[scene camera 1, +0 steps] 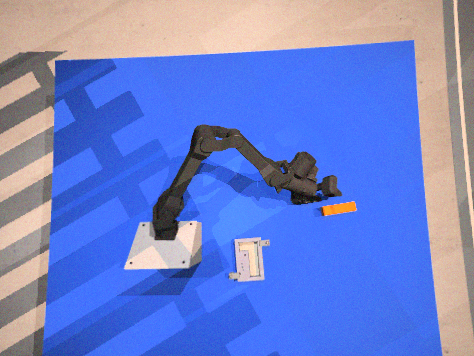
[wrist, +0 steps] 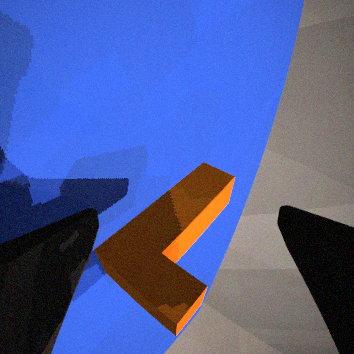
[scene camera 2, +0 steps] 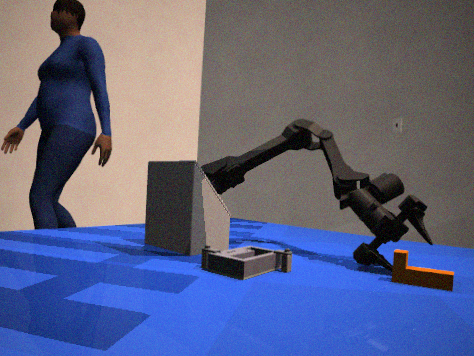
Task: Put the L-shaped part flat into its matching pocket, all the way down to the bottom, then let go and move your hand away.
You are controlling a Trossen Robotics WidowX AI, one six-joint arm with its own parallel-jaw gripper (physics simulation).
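Seen in the pictures: gripper, between the fingertips: (scene camera 1: 331,197) (wrist: 189,217) (scene camera 2: 415,260); arm's base, origin of its link: (scene camera 1: 166,232) (scene camera 2: 198,198).
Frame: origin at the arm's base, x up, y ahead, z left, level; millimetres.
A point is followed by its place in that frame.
The orange L-shaped part (scene camera 1: 339,208) @(y 563, x -100, z 87 mm) (scene camera 2: 422,278) @(y 565, x -115, z 72 mm) (wrist: 140,255) @(y 520, x -108, z 94 mm) stands on edge on the blue mat, its long arm along the mat and its short arm pointing up. My gripper (scene camera 1: 334,196) @(y 535, x -92, z 123 mm) (scene camera 2: 411,256) @(y 535, x -92, z 123 mm) (wrist: 189,217) @(y 535, x -92, z 123 mm) is open and empty, low beside the part. In the wrist view the part lies across the gap between the fingers, nearer the left finger, whose tip shows close to the part's corner. The grey pocket block (scene camera 1: 243,270) @(y 242, x -94, z -124 mm) (scene camera 2: 225,264) @(y 269, x -108, z -157 mm) lies on the mat nearer the robot base, its L-shaped pocket open upward and empty.
The block has small tabs (scene camera 1: 265,243) @(y 315, x -90, z -33 mm) (scene camera 2: 286,260) @(y 328, x -105, z -40 mm) at opposite corners. The robot's grey base (scene camera 1: 160,255) @(y 1, x 66, z -66 mm) (scene camera 2: 170,205) @(y 12, x -17, z -102 mm) stands left of it. The blue mat (scene camera 1: 350,100) @(y 612, x -130, z 469 mm) ends beyond the part. A person in blue (scene camera 2: 70,90) stands behind the mat at the left.
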